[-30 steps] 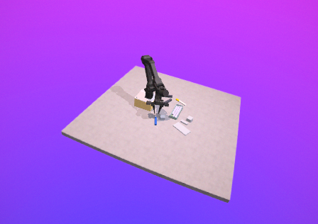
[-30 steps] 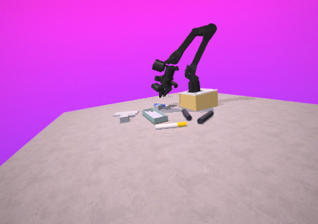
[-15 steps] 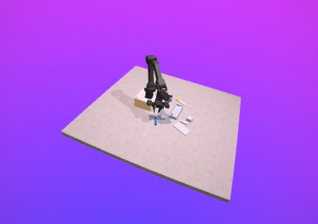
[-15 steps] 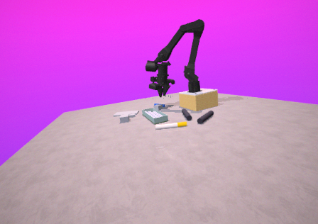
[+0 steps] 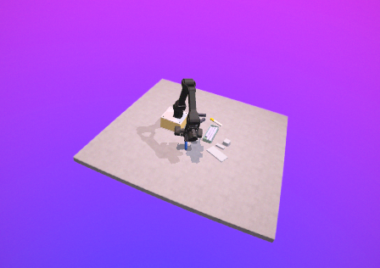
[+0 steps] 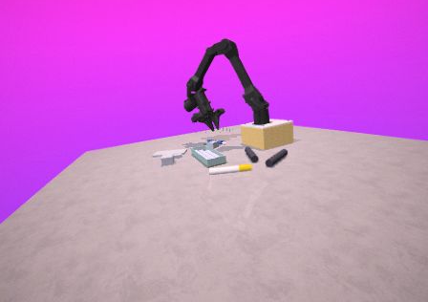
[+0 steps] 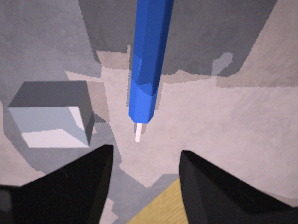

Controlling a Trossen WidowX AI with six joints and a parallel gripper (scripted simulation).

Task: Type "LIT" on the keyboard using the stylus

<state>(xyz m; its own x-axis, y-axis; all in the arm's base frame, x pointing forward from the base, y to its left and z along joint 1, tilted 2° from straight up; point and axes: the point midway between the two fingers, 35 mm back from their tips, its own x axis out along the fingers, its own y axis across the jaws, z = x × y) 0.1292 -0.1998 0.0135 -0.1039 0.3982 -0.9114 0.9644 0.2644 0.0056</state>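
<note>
Right now my gripper tip is 20 mm to the right of the stylus and 60 mm above it. Also, from my gripper tip: grey stylus tip (10 mm behind, 50 mm to the left, 60 mm below).
</note>
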